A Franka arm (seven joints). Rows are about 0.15 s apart.
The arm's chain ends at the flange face. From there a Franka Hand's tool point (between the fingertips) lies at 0.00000 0.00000 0.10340 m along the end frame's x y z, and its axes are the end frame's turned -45 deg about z.
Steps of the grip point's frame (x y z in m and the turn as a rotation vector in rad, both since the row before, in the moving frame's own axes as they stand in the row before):
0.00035, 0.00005, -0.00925, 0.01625, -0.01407, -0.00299
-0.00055, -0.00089, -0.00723, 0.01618, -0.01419, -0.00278
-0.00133, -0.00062, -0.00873, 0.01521, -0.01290, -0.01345
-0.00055, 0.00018, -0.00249, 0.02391, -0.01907, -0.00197
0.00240, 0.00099, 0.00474, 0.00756, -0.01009, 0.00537
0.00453, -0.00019, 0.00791, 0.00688, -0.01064, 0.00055
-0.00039, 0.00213, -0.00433, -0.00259, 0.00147, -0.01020
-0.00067, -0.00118, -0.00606, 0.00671, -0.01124, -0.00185
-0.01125, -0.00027, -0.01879, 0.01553, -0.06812, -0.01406
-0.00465, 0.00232, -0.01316, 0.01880, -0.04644, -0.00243
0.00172, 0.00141, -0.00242, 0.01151, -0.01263, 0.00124
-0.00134, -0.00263, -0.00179, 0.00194, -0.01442, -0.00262
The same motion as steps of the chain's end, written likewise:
0.00250, -0.00006, -0.00923, 0.00154, -0.02144, -0.00299
0.00120, -0.00010, -0.00721, 0.00141, -0.02147, -0.00278
0.00068, 0.00066, -0.00871, 0.00163, -0.01988, -0.01345
0.00288, 0.00087, -0.00244, 0.00342, -0.03039, -0.00197
0.00369, -0.00118, 0.00475, -0.00179, -0.01248, 0.00537
0.00435, -0.00361, 0.00792, -0.00266, -0.01239, 0.00055
0.00093, 0.00170, -0.00433, -0.00079, 0.00287, -0.01020
0.00000, -0.00069, -0.00605, -0.00320, -0.01269, -0.00185
-0.00206, 0.00388, -0.01854, -0.03719, -0.05915, -0.01406
0.00312, 0.00290, -0.01303, -0.01954, -0.04613, -0.00243
0.00398, -0.00030, -0.00240, -0.00079, -0.01707, 0.00124
-0.00161, -0.00183, -0.00178, -0.00882, -0.01157, -0.00262

